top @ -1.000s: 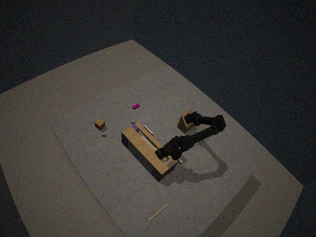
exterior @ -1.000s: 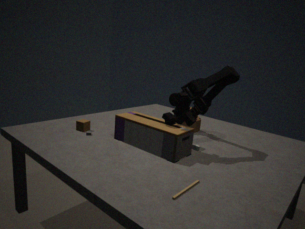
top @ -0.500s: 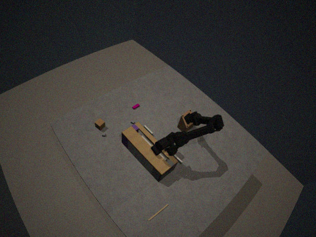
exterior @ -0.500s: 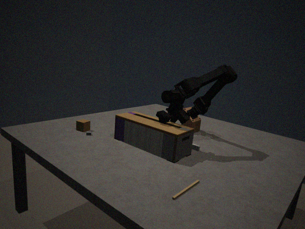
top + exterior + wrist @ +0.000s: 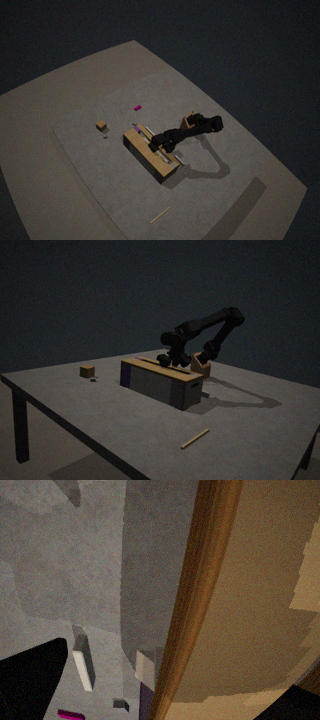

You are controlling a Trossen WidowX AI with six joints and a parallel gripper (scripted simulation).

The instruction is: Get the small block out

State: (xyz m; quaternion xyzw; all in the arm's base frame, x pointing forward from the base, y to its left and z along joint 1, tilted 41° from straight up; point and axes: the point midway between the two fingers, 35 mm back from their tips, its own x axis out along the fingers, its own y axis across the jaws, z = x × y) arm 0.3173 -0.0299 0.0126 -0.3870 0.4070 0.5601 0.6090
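The long box lies 4 cm ahead of my gripper tip, 3 cm below it and 1 cm to the left of it. The rest, counted from my gripper tip: magenta piece (36 cm to the right, 16 cm behind, 8 cm below); then thin wooden stick (34 cm to the left, 31 cm ahead, 8 cm below); then brown cube (39 cm to the right, 17 cm ahead, 6 cm below).
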